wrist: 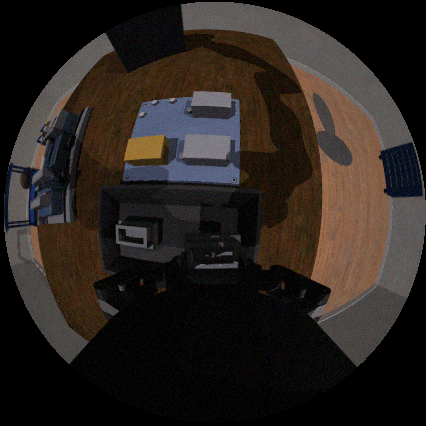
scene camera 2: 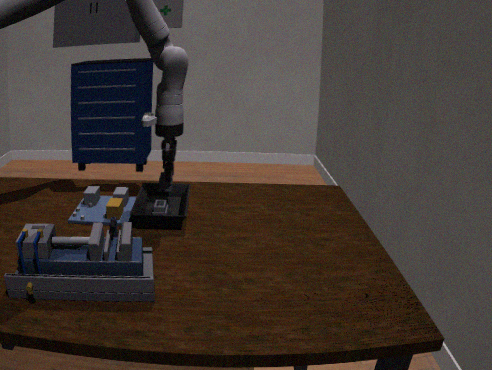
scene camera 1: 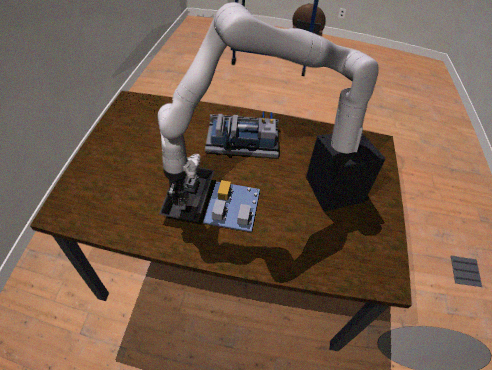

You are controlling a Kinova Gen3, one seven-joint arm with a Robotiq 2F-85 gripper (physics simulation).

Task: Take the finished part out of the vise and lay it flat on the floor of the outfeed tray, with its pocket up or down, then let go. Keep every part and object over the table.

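Pixels of known places: gripper, between the fingertips: (wrist: 212,261) (scene camera 2: 169,179) (scene camera 1: 178,197); arm's base, origin of its link: (scene camera 1: 343,145).
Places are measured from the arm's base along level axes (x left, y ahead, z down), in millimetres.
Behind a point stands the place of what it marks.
Observation:
My gripper (scene camera 1: 182,201) @[x 243, y 518, z 156 mm] (scene camera 2: 166,182) @[x 243, y 518, z 156 mm] (wrist: 212,261) @[x 243, y 518, z 156 mm] points down over the rear half of the black outfeed tray (scene camera 1: 182,218) @[x 302, y 488, z 188 mm] (scene camera 2: 157,221) @[x 77, y 507, z 209 mm] (wrist: 175,193) @[x 190, y 446, z 196 mm], as seen in scene camera 2. It is shut on a grey part (wrist: 216,265) @[x 247, y 518, z 144 mm], mostly hidden by the fingers; its pocket direction and whether it touches the tray floor cannot be told. Another grey part (scene camera 2: 160,206) @[x 146, y 506, z 197 mm] (wrist: 132,235) @[x 128, y 510, z 197 mm] with an open pocket is on the tray floor, beside the held one and apart from it. The vise (scene camera 1: 245,134) @[x -147, y 366, z 170 mm] (scene camera 2: 85,265) @[x -224, y 407, z 177 mm] (wrist: 56,155) @[x -119, y 371, z 173 mm] stands away from the gripper; no grey part shows between its jaws.
A blue plate (scene camera 1: 234,201) @[x 161, y 339, z 222 mm] (scene camera 2: 101,212) @[x 146, y 341, z 222 mm] (wrist: 157,125) @[x 133, y 327, z 222 mm] adjoins the tray. It bears a yellow block (scene camera 1: 224,190) @[x 149, y 380, z 186 mm] (scene camera 2: 114,207) @[x 104, y 390, z 189 mm] (wrist: 146,150) @[x 142, y 390, z 186 mm] and two grey blocks (scene camera 1: 218,209) @[x 236, y 379, z 186 mm] (scene camera 1: 244,214) @[x 234, y 289, z 186 mm]. The robot's dark base (scene camera 1: 345,172) @[x 108, y -13, z 20 mm] stands at the table's other side. The tray walls rise around both parts.

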